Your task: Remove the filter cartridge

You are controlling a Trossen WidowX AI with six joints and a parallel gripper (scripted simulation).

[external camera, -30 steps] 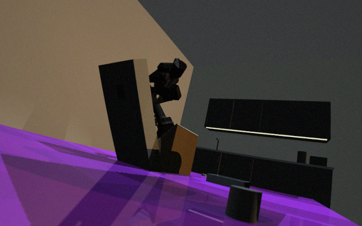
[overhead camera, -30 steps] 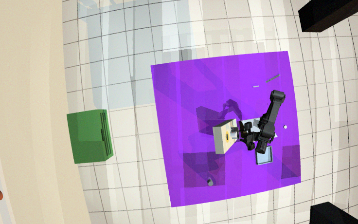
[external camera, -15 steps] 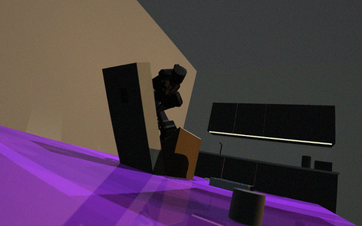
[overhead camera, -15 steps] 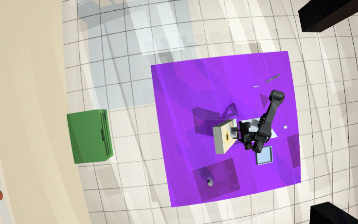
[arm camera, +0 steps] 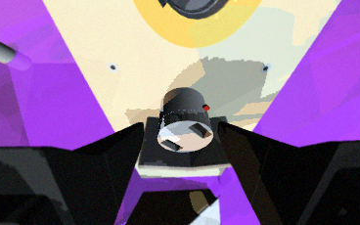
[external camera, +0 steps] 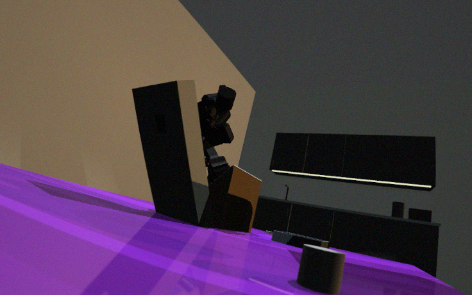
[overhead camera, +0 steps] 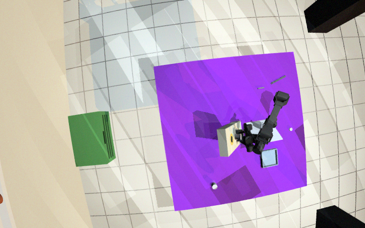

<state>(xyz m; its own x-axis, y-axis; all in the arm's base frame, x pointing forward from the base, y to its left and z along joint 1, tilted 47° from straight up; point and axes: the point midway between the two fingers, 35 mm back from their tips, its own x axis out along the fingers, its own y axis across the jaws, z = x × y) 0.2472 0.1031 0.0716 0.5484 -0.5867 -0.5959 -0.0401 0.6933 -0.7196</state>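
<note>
My gripper tip is 1 cm above the round white filter cartridge. The rest, counted from my gripper tip: beige service panel (5 cm ahead, 3 cm below, 1 cm to the right); blue-grey square tray (34 cm behind, 26 cm to the left, 19 cm below).
</note>
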